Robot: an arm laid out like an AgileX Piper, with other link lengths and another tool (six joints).
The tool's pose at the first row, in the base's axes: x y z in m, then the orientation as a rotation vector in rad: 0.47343, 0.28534, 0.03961, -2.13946, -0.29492, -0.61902
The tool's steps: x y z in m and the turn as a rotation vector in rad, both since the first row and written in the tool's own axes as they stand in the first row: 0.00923, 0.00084, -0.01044, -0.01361, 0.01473, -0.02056; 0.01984, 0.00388, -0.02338, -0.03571, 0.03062, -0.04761; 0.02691, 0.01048, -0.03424, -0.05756, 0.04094, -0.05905; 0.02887, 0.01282, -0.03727, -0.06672, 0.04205, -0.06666; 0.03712, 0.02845, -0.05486, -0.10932, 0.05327, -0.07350; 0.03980, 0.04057, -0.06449, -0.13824, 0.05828, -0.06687; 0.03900, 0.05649, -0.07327, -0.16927, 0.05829, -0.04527
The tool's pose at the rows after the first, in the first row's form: 0.47823, 0.27636, 0.04916, -2.14638, -0.30578, -0.65004; 0.48431, 0.26404, 0.05919, -2.16039, -0.32100, -0.68853; 0.48955, 0.25131, 0.06387, -2.17672, -0.32230, -0.71223; 0.49121, 0.24746, 0.06483, -2.18464, -0.32774, -0.72043; 0.49905, 0.22392, 0.06733, -2.22046, -0.31808, -0.74857; 0.50327, 0.20893, 0.06529, -2.24631, -0.30028, -0.75836; 0.50640, 0.19238, 0.05838, -2.27674, -0.26773, -0.75444
